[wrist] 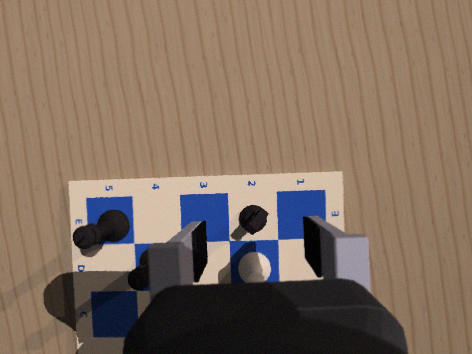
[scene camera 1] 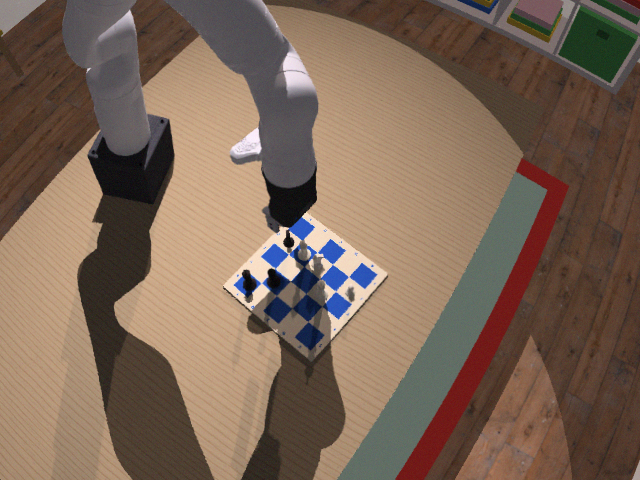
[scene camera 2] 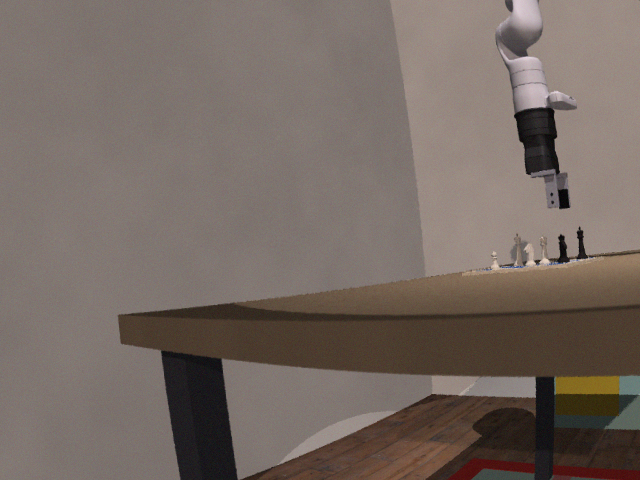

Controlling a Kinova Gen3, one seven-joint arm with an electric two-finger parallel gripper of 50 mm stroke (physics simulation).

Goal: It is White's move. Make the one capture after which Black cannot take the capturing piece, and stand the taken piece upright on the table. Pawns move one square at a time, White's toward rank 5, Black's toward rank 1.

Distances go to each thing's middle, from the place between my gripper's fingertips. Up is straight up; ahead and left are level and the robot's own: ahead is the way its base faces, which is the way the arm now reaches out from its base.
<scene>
The black king [wrist: 113,225] is 10 mm behind my hand, 110 mm to the right of it and 70 mm below it. From my hand the other things lie so: chessboard [scene camera 1: 291,310]: 70 mm ahead, 50 mm to the right, 100 mm below.
</scene>
